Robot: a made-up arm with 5 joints.
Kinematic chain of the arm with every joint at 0, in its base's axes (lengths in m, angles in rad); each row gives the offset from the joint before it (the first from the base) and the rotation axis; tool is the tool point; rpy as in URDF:
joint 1: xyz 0.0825 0 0.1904 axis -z
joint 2: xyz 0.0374 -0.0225 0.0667 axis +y
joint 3: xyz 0.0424 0 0.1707 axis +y
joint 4: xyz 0.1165 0 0.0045 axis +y
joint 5: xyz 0.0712 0.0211 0 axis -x
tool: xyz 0 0 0 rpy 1.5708 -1.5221 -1.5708
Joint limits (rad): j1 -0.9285..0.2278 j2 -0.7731..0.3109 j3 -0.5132..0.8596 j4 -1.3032..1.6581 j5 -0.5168..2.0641
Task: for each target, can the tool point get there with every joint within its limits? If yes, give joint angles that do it. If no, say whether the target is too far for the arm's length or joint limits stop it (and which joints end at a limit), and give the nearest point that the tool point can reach.
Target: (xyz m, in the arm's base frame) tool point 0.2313 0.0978 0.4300
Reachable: yes | joints -0.5894 -0.5142 0.5092 0.0278 0.4522
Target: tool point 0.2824 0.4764 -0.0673
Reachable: no: too far | nearest point 0.2309 0.1960 0.2588 | short by 0.433 m
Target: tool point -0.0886 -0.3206 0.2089
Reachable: no: joint limits stop it (at a limit: joint 1, joint 2, joint 3, joint 4) | nearest point 0.1335 -0.0133 0.3332 | short by 0.399 m
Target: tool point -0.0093 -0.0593 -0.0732
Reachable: no: joint limits stop it (at a limit: joint 1, joint 2, joint 3) | nearest point 0.2180 -0.0328 0.2423 | short by 0.390 m
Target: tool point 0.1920 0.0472 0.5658
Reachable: yes | joints -0.4186 -0.4469 -0.1511 -0.6342 -0.0184
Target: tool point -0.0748 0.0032 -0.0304
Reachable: no: joint limits stop it (at a limit: joint 1, joint 2, joint 3) | nearest point 0.1642 0.1068 0.2460 | short by 0.380 m
